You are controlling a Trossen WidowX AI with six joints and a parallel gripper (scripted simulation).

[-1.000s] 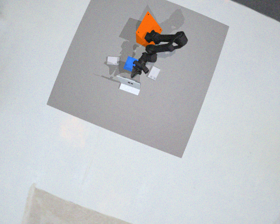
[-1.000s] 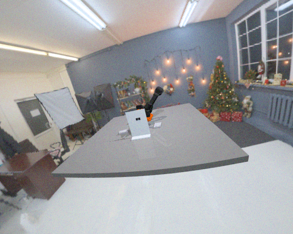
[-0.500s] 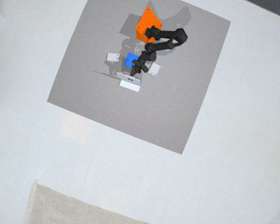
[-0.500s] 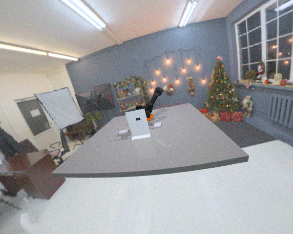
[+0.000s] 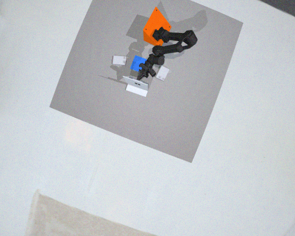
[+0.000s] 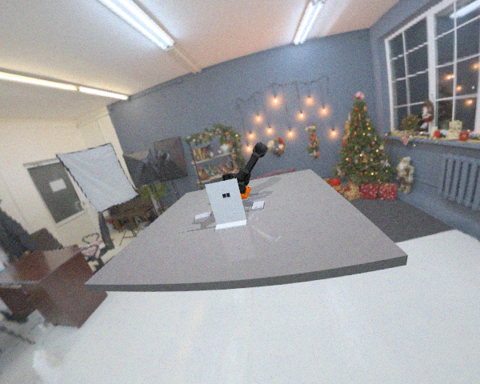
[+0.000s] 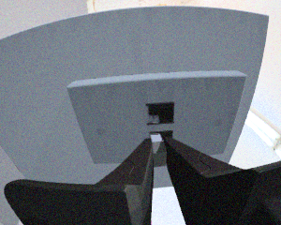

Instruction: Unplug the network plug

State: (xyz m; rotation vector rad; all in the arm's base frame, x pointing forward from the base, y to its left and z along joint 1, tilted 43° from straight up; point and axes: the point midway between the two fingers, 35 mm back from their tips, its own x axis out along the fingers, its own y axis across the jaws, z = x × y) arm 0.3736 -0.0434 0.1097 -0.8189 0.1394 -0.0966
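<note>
My gripper tip is now 160 mm past the blue marked square, 70 mm to the left of it and 170 mm above it. The rest, counted from my gripper tip: pale network plug (right at my gripper tip); then grey upright panel (20 mm ahead, 10 mm to the left, 60 mm below).
</note>
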